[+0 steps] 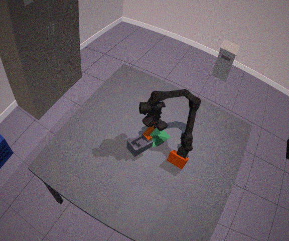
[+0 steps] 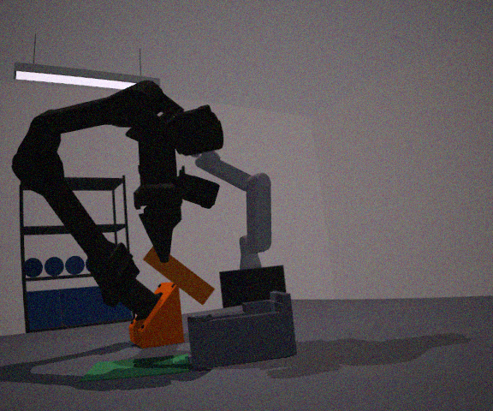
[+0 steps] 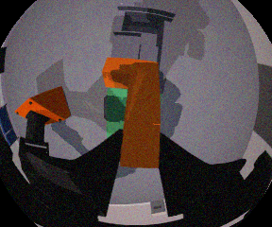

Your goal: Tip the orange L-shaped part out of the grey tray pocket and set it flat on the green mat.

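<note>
The green mat is 17 cm below my gripper tip, 5 cm to the right of it and 3 cm behind it. Round my gripper tip: orange L-shaped part (3 cm to the left, 3 cm below).
</note>
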